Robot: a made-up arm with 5 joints.
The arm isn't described. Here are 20 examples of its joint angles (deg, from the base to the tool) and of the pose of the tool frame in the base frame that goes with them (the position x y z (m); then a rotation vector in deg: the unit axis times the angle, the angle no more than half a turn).
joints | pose
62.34 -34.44 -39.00 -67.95 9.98 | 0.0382 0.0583 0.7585 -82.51 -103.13 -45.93
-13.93 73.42 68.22 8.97 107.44 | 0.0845 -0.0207 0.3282 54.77 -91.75 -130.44
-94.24 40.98 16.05 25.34 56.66 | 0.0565 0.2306 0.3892 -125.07 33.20 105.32
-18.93 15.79 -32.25 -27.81 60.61 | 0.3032 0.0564 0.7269 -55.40 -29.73 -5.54
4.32 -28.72 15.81 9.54 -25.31 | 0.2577 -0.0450 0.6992 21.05 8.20 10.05
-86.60 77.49 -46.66 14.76 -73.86 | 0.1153 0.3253 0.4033 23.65 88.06 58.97
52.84 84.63 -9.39 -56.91 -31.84 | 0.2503 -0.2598 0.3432 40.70 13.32 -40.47
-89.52 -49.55 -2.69 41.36 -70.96 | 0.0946 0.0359 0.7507 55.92 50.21 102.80
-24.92 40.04 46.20 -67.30 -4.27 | 0.2956 0.0714 0.4271 -5.15 33.58 35.29
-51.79 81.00 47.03 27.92 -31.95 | 0.1088 -0.0024 0.2829 -42.66 151.36 -22.98
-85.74 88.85 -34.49 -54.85 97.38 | 0.1000 0.2946 0.3748 -92.43 -56.84 55.35
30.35 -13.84 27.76 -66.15 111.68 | 0.2448 -0.1170 0.6663 -104.75 13.83 -78.47
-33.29 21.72 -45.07 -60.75 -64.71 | 0.2422 0.0653 0.7405 56.56 -58.55 84.99
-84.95 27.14 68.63 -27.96 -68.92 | 0.1086 0.1405 0.3820 5.55 96.79 42.37
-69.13 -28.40 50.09 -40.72 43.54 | 0.1405 0.1427 0.6259 -40.95 -27.74 61.69
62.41 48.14 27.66 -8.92 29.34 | 0.2000 -0.2450 0.3613 20.25 83.68 -24.53
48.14 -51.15 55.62 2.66 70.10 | 0.1860 -0.1330 0.6108 -57.75 54.58 -35.66
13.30 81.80 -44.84 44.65 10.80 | 0.3934 -0.0990 0.3452 5.53 96.36 8.64
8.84 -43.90 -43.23 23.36 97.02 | 0.0223 -0.0114 0.7987 -85.86 -20.25 -64.15
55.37 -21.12 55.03 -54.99 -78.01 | 0.1758 -0.1857 0.6020 54.46 -42.68 -16.36
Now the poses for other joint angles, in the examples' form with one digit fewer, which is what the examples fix.
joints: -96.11 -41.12 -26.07 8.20 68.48
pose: 0.076 -0.031 0.803 -19.2 -69.3 48.5
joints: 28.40 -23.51 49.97 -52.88 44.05
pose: 0.243 -0.107 0.624 -48.0 5.3 -33.3
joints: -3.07 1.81 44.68 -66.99 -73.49
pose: 0.304 -0.027 0.572 65.1 -10.1 33.3
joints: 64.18 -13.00 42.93 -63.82 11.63
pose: 0.166 -0.198 0.627 -25.2 -5.9 -58.9
